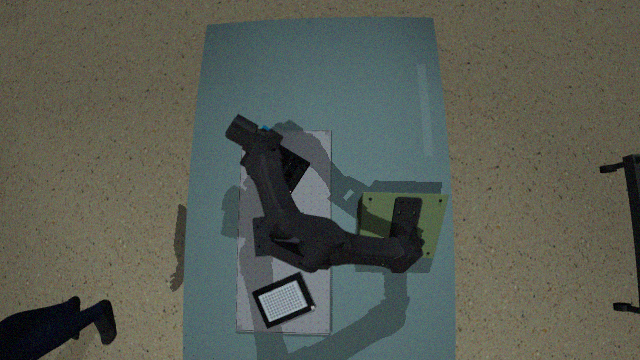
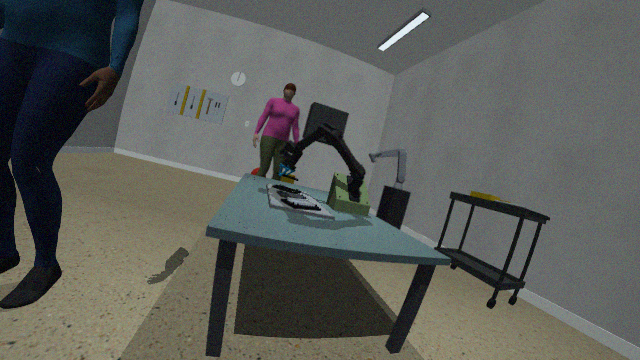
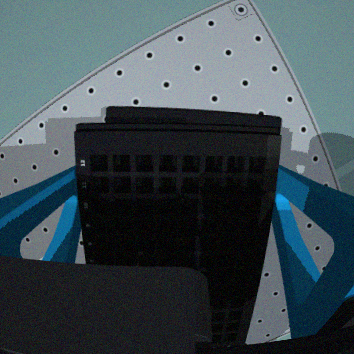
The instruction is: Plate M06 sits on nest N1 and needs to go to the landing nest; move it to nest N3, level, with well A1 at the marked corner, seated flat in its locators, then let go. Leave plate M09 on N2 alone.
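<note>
My gripper (image 3: 176, 175) (image 1: 264, 129) (image 2: 286, 171) has blue fingers and is shut on the long sides of the dark well plate M06 (image 3: 175, 182) (image 1: 296, 166). It holds the plate over the far end of the grey perforated board (image 3: 211, 63) (image 1: 315, 201) (image 2: 308, 210). The far edge of a black nest (image 3: 193, 115) shows just behind the plate, slightly offset. Row numbers run down the plate's left edge. Plate M09 (image 1: 282, 300), with white wells in a black frame, sits at the board's near end. The arm hides the middle nest (image 1: 259, 232) for the most part.
The arm stands on a green base (image 1: 431, 214) (image 2: 340, 194) at the table's (image 1: 313, 67) right side. A person in pink (image 2: 279, 121) stands behind the table. A person in blue (image 2: 44, 111) (image 1: 58, 320) is close by at the left. A black cart (image 2: 496, 203) (image 1: 633, 178) is at the right.
</note>
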